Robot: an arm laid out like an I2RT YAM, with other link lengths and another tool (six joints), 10 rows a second.
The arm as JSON. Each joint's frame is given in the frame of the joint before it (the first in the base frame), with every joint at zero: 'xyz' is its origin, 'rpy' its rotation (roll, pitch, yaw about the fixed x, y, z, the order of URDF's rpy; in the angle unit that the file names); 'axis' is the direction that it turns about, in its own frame. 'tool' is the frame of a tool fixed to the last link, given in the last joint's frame.
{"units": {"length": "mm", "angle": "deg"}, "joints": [
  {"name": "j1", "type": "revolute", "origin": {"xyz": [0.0, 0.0, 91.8], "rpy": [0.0, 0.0, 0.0]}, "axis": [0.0, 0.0, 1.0]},
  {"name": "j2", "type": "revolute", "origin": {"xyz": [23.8, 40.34, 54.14], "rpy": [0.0, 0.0, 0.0]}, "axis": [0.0, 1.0, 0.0]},
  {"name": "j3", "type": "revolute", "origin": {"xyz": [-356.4, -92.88, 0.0], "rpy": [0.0, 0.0, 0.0]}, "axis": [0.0, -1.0, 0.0]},
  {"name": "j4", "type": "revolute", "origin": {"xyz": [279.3, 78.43, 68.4], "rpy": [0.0, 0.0, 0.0]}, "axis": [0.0, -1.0, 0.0]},
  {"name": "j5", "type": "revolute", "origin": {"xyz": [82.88, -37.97, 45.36], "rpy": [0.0, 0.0, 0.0]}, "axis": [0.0, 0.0, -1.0]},
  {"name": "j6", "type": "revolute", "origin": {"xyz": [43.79, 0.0, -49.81], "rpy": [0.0, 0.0, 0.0]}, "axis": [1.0, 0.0, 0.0]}
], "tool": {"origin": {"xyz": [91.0, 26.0, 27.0], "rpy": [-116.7, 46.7, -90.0]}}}
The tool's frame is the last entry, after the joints.
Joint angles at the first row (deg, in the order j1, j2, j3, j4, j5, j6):
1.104, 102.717, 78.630, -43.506, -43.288, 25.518
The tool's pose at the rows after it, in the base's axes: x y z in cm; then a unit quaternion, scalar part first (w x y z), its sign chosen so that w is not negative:
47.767 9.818 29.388 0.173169 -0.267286 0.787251 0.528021
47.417 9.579 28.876 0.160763 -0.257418 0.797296 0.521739
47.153 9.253 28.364 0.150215 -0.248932 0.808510 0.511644
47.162 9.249 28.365 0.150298 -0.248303 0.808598 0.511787
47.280 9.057 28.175 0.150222 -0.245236 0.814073 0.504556
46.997 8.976 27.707 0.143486 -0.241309 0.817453 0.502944
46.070 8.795 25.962 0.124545 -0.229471 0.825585 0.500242
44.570 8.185 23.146 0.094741 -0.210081 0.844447 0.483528
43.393 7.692 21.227 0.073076 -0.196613 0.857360 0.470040
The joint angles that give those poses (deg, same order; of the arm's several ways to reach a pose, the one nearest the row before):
1.103, 102.717, 78.631, -43.638, -43.288, 25.496
1.104, 102.716, 78.629, -45.341, -41.845, 25.562
1.082, 102.717, 78.630, -46.741, -40.009, 25.584
1.082, 102.717, 78.631, -46.720, -40.009, 25.671
1.082, 102.761, 78.631, -46.588, -38.938, 25.955
1.082, 102.761, 78.107, -46.983, -38.479, 25.889
1.104, 102.782, 75.658, -47.047, -37.430, 25.890
1.103, 102.782, 71.854, -47.004, -34.217, 25.998
1.081, 102.783, 69.190, -46.983, -31.813, 26.107

